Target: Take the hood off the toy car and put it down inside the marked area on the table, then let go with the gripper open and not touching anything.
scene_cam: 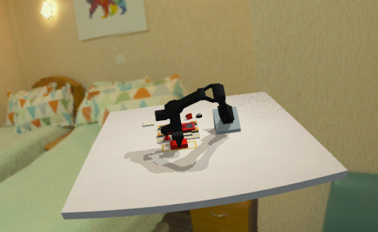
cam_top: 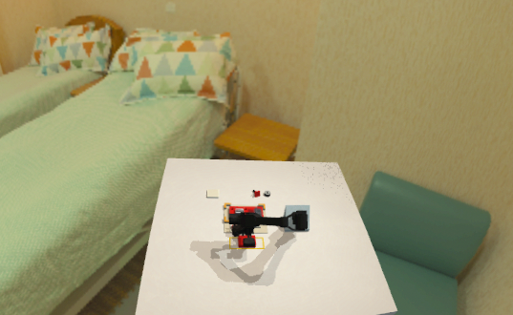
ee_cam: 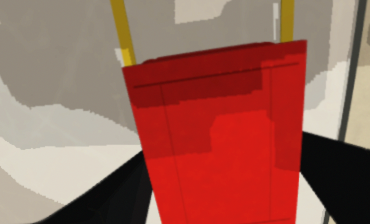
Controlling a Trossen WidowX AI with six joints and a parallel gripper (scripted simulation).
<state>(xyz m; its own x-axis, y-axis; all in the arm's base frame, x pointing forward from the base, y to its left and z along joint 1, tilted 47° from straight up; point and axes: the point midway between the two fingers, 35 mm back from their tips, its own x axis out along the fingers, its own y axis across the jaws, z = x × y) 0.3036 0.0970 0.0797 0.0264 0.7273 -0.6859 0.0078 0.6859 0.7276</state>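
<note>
Right now the red hood is 10 mm above my gripper tip. From my gripper tip the other things lie so: dark round part (160 mm behind, 400 mm to the right); cream tile (180 mm ahead, 410 mm to the right, 10 mm below).
</note>
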